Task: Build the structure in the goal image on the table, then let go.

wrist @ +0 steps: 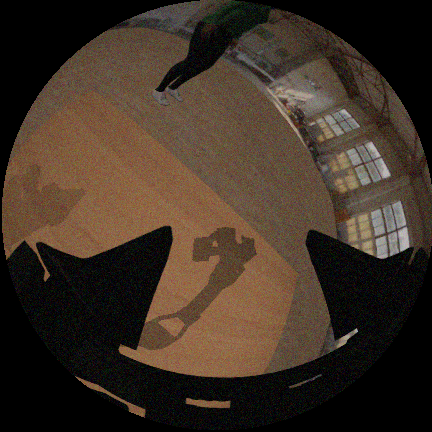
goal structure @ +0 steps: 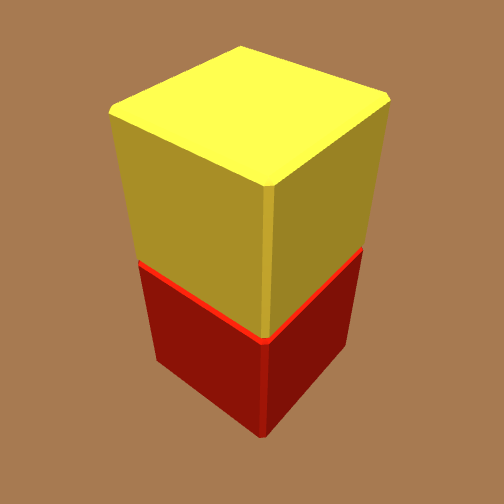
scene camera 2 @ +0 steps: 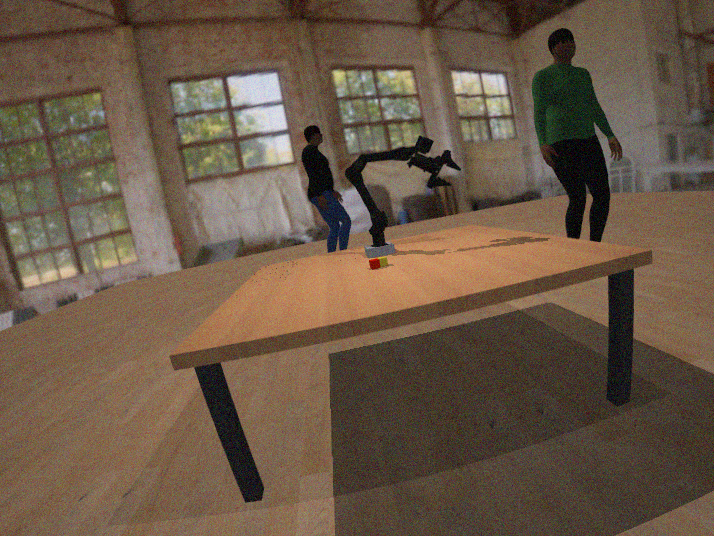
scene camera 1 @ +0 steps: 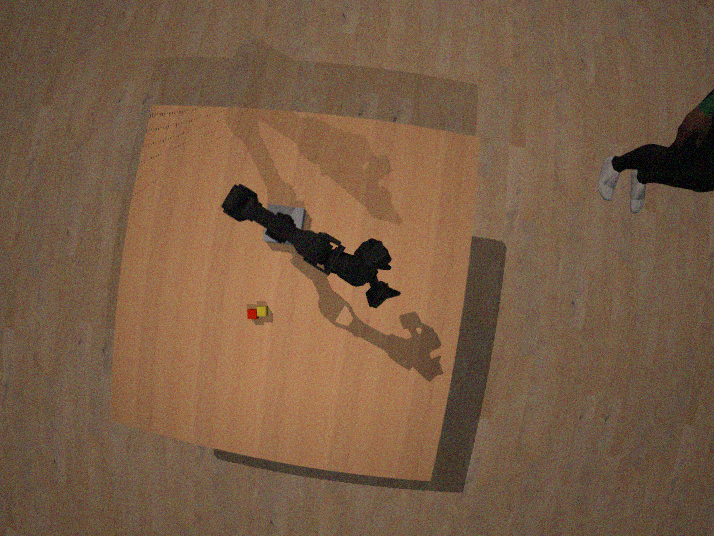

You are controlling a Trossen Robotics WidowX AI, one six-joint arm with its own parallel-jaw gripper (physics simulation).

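Places are measured from the arm's base along level axes (x ahead, y left, z up), in millimetres.
Where they show: gripper, fingertip midpoint: (wrist: 243, 235) (scene camera 2: 456, 177) (scene camera 1: 395, 281); arm's base, link origin: (scene camera 2: 379, 245).
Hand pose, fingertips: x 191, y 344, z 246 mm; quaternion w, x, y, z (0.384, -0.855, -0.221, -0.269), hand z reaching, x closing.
Observation:
Each offset is from my fingertips to the top centre of the thing. Level surfaces: height alone.
A red cube {dx +90, dy -472, dz -256 mm} (scene camera 1: 252, 313) (scene camera 2: 374, 263) and a yellow cube {dx +81, dy -437, dz -256 mm} (scene camera 1: 262, 310) (scene camera 2: 383, 261) stand side by side on the table {dz -289 mm} (scene camera 1: 190, 375) (scene camera 2: 288, 311) (wrist: 125, 195), with no visible gap between them. Neither looks stacked on the other. My gripper (scene camera 1: 394, 280) (scene camera 2: 455, 177) (wrist: 243, 235) is open, with nothing between its fingers. It hangs high above the table, well away from the cubes, to their right in both scene views. The cubes do not show in the wrist view.
The arm's grey base plate (scene camera 1: 295, 214) (scene camera 2: 378, 250) sits on the table behind the cubes in the second scene view. A person in green (scene camera 2: 568, 109) stands beyond the table, and a person in a black top (scene camera 2: 318, 170) stands farther left. Arm shadows cross the tabletop.

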